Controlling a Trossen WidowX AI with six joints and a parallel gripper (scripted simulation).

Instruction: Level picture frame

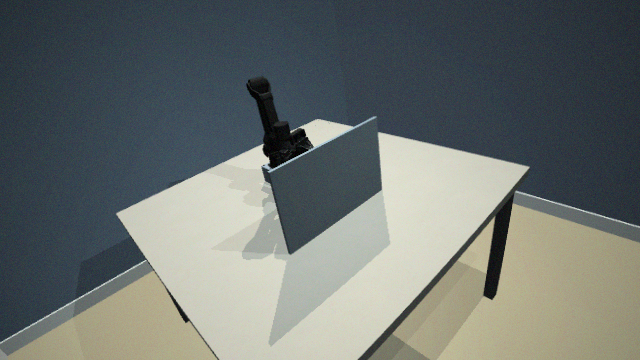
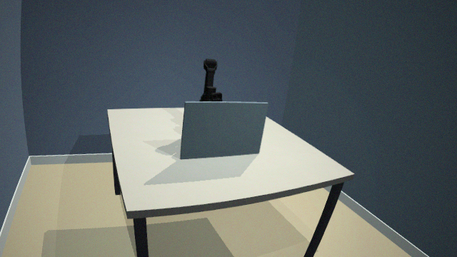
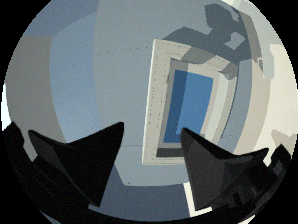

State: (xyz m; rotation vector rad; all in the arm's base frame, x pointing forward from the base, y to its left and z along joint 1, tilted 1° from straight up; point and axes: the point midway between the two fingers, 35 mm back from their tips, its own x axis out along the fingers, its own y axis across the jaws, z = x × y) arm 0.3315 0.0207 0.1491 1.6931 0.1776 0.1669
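The picture frame is 6 cm below my gripper tip, 5 cm ahead of it and 2 cm to the left of it. Round my gripper tip: wall panel 7 cm below, 7 cm ahead, 1 cm to the left.
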